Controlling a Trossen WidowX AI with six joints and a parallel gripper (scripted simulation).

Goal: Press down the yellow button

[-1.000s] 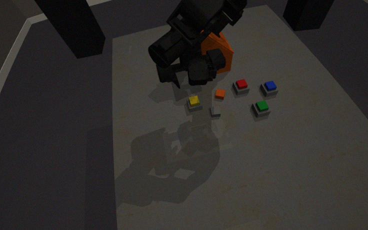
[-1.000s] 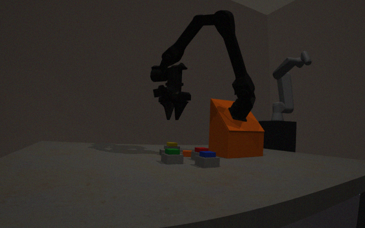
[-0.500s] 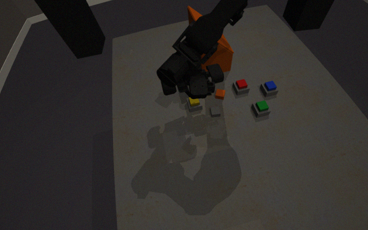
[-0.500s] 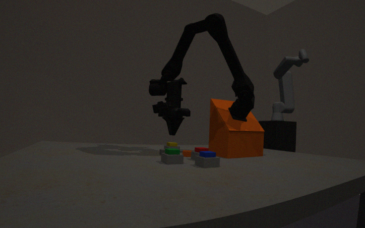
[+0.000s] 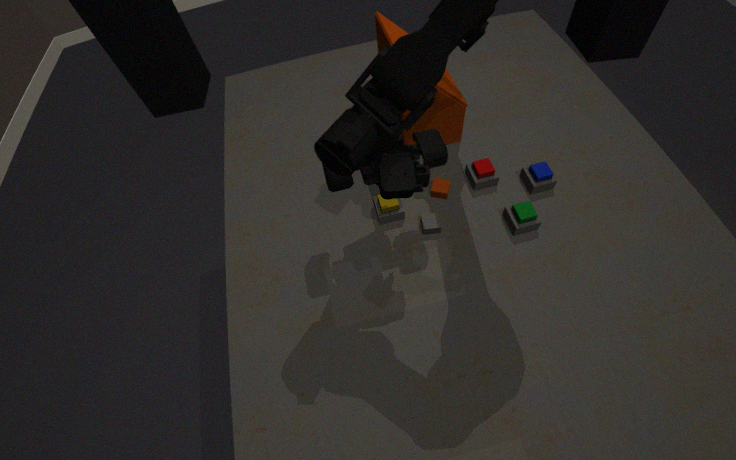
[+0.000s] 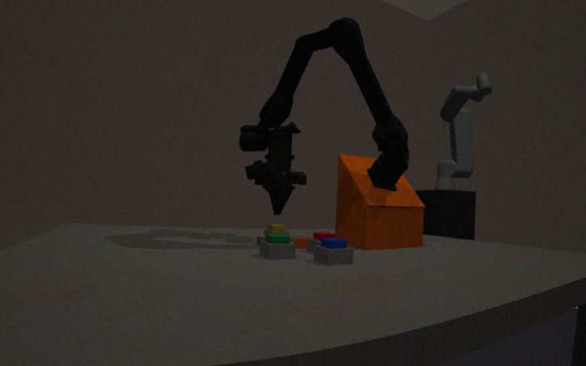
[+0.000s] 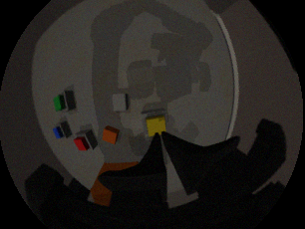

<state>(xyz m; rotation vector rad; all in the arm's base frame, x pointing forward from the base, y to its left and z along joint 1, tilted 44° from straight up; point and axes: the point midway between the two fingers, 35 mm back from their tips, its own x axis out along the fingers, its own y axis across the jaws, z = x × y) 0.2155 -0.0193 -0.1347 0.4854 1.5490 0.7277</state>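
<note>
Now: gripper tip 3 cm above the yellow button. Round my gripper tip: grey block: 4 cm ahead, 7 cm to the left, 5 cm below; then red button: 4 cm behind, 19 cm to the left, 3 cm below; then orange block: 3 cm behind, 10 cm to the left, 5 cm below.
</note>
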